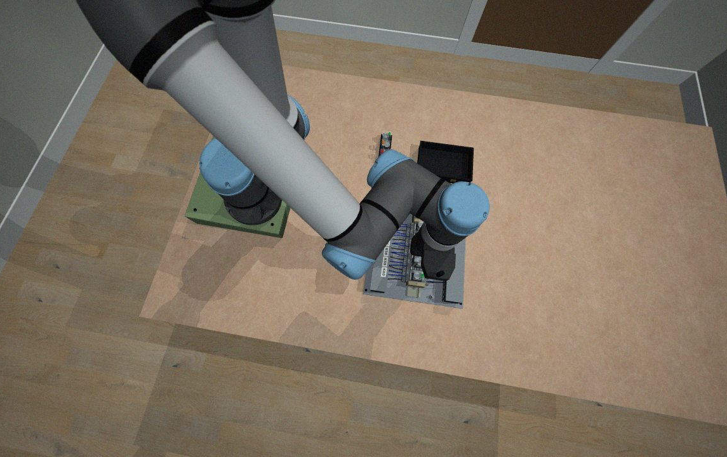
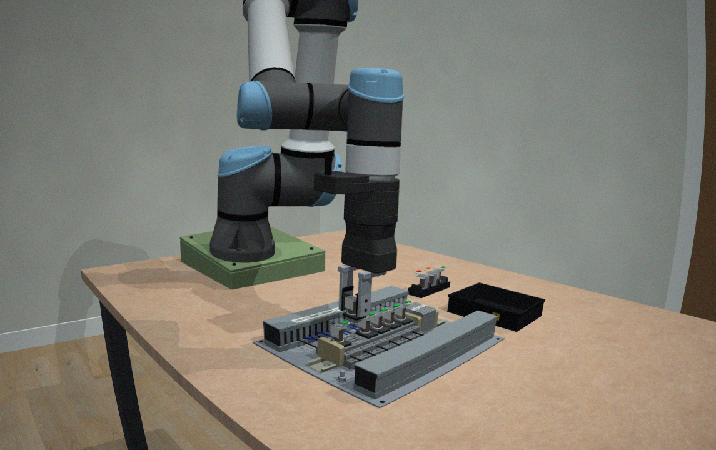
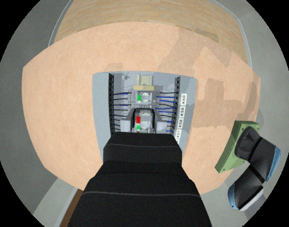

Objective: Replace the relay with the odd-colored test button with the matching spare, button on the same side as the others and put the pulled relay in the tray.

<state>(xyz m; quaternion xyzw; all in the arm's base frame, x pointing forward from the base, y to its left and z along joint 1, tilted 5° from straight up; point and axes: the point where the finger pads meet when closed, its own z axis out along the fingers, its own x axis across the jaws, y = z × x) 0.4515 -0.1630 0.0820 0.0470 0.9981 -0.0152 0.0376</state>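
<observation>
Now: hand 330 mm to the right of the black tray, 90 mm short of it and 80 mm above it.
</observation>
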